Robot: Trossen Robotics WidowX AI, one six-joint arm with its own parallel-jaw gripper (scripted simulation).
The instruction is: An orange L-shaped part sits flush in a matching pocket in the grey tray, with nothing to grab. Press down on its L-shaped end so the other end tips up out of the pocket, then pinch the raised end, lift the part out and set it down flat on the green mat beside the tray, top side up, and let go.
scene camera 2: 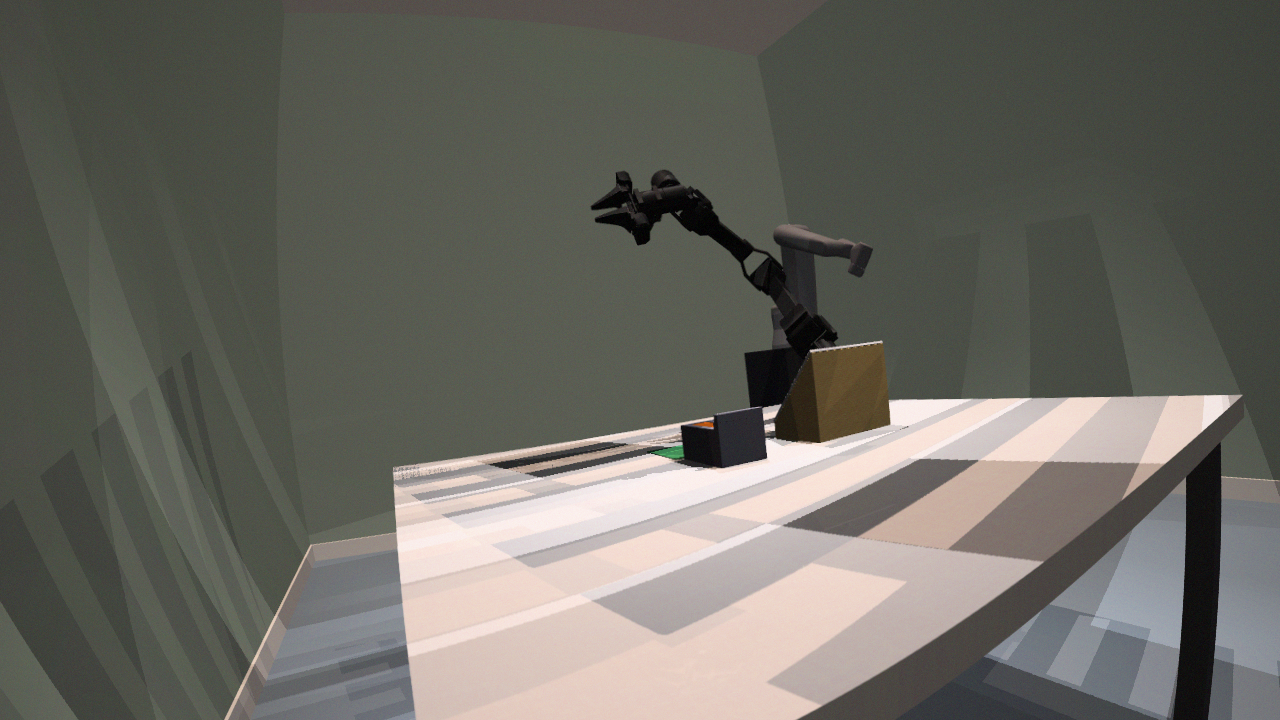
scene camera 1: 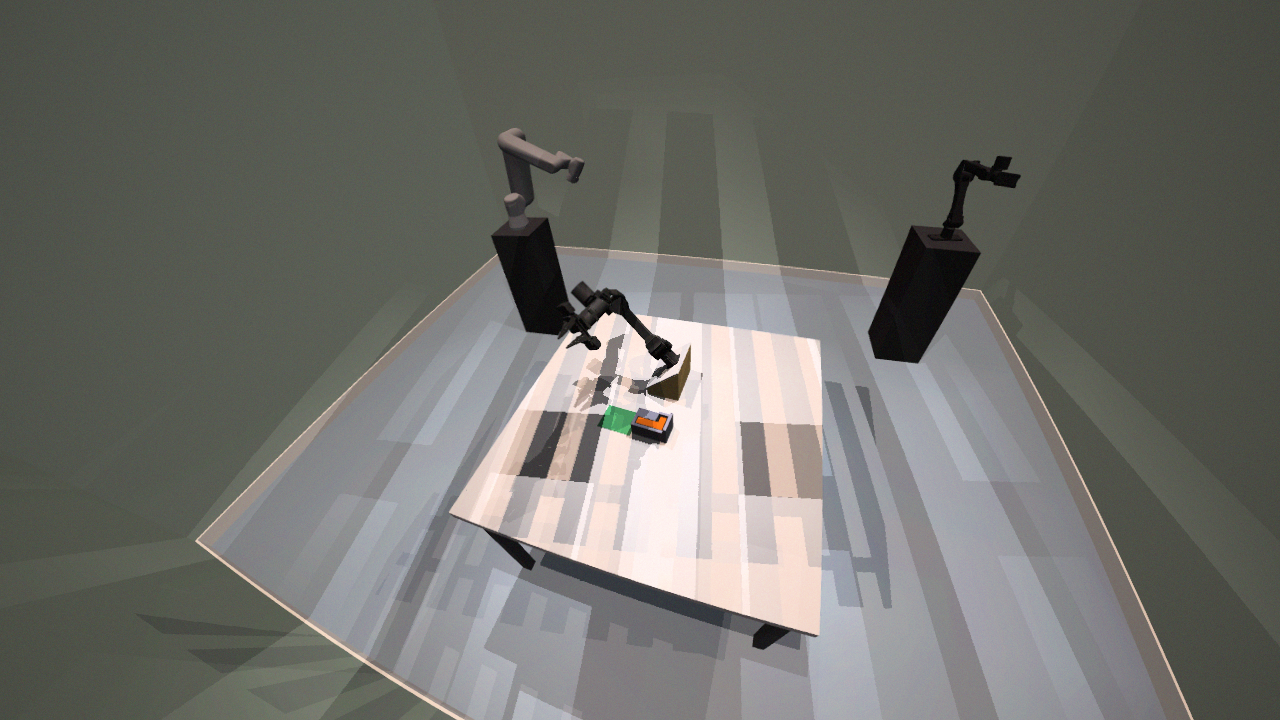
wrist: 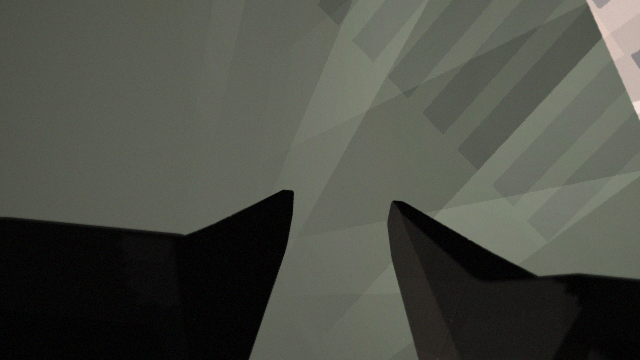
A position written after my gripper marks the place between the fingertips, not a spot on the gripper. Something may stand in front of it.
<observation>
I see my gripper [scene camera 2: 593,214] and a green mat [scene camera 1: 616,419].
My gripper is seen too in scene camera 1 [scene camera 1: 562,343] and in the wrist view [wrist: 341,206].
</observation>
